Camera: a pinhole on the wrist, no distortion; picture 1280 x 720 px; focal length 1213.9 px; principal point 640.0 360.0 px. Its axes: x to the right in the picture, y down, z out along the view. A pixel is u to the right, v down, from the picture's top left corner.
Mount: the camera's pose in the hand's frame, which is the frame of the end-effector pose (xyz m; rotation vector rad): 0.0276 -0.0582 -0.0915 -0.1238 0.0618 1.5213
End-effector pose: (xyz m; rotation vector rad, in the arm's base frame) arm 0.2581 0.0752 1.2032 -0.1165 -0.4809 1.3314
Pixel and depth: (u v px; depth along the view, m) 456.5 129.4 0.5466
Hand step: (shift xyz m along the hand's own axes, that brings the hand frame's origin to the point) 0.1070 -0.0795 0.4649
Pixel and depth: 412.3 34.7 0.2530
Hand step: 0.0836 -0.0781 0.1680
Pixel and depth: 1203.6 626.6 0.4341
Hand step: -0.0736 0.1978 0.3114
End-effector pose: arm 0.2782 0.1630 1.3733 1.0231 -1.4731 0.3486
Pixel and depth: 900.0 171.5 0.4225
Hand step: 0.0820 0.0791 0.3198
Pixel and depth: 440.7 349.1 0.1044
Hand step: 0.0238 -0.0628 0.0141
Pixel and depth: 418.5 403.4 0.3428
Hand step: -0.0003 -0.0787 0.2554
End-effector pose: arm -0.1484 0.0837 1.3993 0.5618 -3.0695 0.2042
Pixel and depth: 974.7 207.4 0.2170
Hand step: 0.0498 0.0259 0.1179
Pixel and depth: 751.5 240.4 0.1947
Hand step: 0.0405 -0.0181 0.1004
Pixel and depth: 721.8 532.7 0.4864
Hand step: -0.0577 0.0355 0.3843
